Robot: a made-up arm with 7 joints. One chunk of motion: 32 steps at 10 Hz.
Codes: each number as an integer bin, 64 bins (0 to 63) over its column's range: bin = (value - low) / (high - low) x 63, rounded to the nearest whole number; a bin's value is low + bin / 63 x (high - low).
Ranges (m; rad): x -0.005..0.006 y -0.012..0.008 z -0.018..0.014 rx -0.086..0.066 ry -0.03..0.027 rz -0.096..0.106
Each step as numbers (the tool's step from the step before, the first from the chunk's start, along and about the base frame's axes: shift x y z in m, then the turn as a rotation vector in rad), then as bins.
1 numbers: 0.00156 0.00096 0.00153 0.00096 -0.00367 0.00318
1 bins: 38 41 38 36 29 31
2 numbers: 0.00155 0.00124 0.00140 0.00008 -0.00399 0.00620
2 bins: 38 42 38 36 29 32
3 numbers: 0.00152 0.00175 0.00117 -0.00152 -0.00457 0.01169
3 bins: 37 43 38 35 28 34
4 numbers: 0.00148 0.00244 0.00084 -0.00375 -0.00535 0.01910
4 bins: 37 45 37 34 27 36
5 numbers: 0.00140 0.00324 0.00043 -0.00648 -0.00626 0.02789
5 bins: 37 48 36 33 26 39
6 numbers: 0.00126 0.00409 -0.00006 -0.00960 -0.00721 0.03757
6 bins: 36 51 35 32 25 42
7 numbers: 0.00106 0.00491 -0.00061 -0.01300 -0.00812 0.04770
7 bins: 35 53 34 30 24 45
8 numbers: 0.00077 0.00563 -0.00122 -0.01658 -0.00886 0.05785
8 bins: 33 56 33 29 23 48
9 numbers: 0.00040 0.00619 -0.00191 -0.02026 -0.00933 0.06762
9 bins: 31 57 32 27 23 51
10 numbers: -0.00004 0.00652 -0.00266 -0.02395 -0.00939 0.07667
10 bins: 28 58 30 26 23 54
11 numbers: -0.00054 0.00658 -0.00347 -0.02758 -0.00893 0.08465
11 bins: 26 59 29 24 23 56
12 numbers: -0.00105 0.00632 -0.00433 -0.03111 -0.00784 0.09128
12 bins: 23 58 27 23 24 58
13 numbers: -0.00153 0.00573 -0.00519 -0.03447 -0.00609 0.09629
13 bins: 20 56 25 21 26 60
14 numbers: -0.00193 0.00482 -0.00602 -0.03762 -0.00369 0.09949
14 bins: 18 53 24 20 29 61
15 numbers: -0.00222 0.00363 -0.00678 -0.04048 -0.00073 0.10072
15 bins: 16 49 22 19 32 61
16 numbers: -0.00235 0.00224 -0.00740 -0.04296 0.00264 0.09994
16 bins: 15 45 21 18 36 61
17 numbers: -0.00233 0.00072 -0.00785 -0.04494 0.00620 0.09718
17 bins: 15 40 20 17 40 60
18 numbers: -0.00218 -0.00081 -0.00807 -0.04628 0.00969 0.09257
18 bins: 16 35 20 16 44 59
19 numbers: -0.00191 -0.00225 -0.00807 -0.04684 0.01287 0.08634
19 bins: 18 31 20 16 47 57
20 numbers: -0.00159 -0.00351 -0.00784 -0.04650 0.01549 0.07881
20 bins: 20 27 20 16 50 55
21 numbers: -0.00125 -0.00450 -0.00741 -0.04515 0.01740 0.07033
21 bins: 21 24 21 17 52 52
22 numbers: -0.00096 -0.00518 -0.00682 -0.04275 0.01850 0.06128
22 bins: 23 21 22 18 54 49
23 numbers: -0.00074 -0.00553 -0.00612 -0.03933 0.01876 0.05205
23 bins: 24 20 23 19 54 46
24 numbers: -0.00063 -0.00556 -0.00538 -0.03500 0.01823 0.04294
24 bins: 25 20 25 21 53 43
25 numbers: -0.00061 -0.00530 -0.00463 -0.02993 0.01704 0.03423
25 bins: 25 21 26 23 52 41
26 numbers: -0.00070 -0.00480 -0.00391 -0.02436 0.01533 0.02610
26 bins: 25 23 28 26 50 38
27 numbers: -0.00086 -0.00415 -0.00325 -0.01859 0.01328 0.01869
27 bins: 24 25 29 28 48 36
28 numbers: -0.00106 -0.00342 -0.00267 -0.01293 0.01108 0.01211
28 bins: 23 27 30 30 45 34
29 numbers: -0.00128 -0.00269 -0.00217 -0.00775 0.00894 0.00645
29 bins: 21 29 31 32 43 32
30 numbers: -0.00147 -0.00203 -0.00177 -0.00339 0.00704 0.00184
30 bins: 20 31 32 34 41 31
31 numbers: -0.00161 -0.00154 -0.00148 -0.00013 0.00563 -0.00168
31 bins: 19 33 33 36 39 29
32 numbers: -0.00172 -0.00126 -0.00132 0.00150 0.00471 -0.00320
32 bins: 19 34 33 36 38 29
